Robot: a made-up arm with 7 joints.
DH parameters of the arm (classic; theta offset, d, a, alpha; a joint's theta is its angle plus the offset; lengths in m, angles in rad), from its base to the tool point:
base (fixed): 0 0 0 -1.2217
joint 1: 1.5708 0 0 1.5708
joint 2: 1.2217 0 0 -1.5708
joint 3: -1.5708 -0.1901 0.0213 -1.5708
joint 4: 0 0 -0.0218 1.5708
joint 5: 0 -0.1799 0 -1.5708
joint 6: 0 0 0 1.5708
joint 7: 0 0 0 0
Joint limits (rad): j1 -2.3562..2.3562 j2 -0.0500..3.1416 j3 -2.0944..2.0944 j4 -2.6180..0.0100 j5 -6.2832..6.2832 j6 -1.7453..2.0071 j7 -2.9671..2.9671
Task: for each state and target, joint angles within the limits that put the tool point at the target. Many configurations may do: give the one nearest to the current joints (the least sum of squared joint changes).
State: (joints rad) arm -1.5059 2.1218 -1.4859 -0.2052 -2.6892 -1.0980 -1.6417
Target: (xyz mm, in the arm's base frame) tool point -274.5 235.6 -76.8
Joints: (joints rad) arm -2.0780 2.9292 -1.4825 0.0089 -2.6892 -1.0980 -1.6417
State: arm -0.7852 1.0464 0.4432 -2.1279 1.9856 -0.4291 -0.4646
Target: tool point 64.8 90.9 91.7
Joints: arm -0.6491 0.8272 0.8947 -2.5790 1.9856 -0.4291 -0.4646
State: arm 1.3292 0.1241 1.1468 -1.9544 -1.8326 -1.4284 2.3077
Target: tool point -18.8 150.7 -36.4
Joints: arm 1.1470 0.3909 1.0640 -2.5101 -1.8326 -1.4284 2.3077
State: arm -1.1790 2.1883 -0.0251 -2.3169 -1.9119 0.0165 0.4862
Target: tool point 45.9 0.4 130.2
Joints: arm -1.1518 2.1834 -0.0320 -2.6163 -1.9119 0.0165 0.4862
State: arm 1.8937 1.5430 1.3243 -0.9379 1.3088 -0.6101 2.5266
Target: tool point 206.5 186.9 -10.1
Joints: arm 1.7837 2.0122 1.4314 -1.6838 1.3088 -0.6101 2.5266
